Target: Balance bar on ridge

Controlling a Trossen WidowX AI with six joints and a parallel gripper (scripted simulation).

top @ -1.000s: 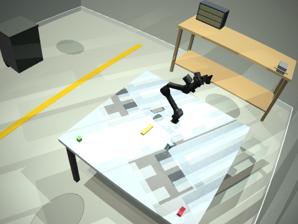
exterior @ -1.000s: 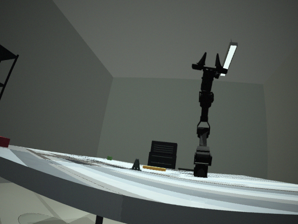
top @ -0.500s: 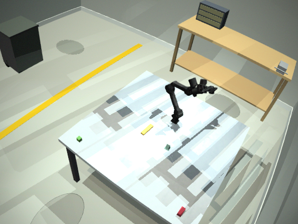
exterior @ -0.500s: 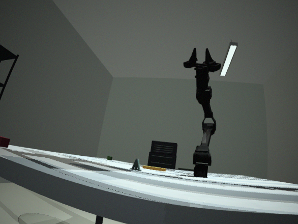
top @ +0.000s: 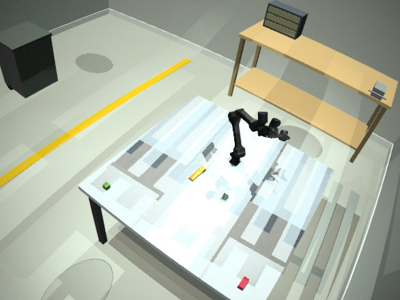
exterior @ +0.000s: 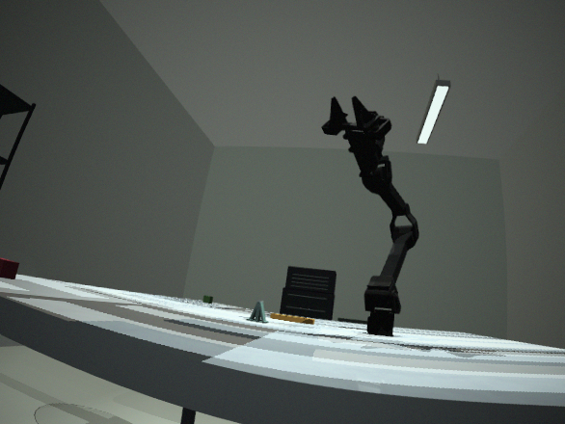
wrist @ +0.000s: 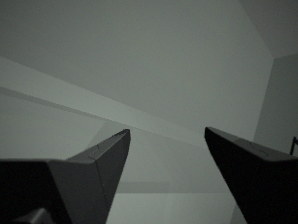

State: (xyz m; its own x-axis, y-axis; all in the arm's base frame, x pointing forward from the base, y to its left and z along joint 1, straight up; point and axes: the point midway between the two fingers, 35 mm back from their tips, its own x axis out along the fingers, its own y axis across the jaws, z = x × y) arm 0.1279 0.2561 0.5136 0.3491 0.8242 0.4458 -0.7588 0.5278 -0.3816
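My gripper tip is now 52 cm above the orange bar, 42 cm to the left of it and 13 cm short of it. From my gripper tip the other things lie so: green cube (78 cm to the right, 60 cm ahead, 51 cm below); then red block (60 cm ahead, 51 cm below, 22 cm to the left).
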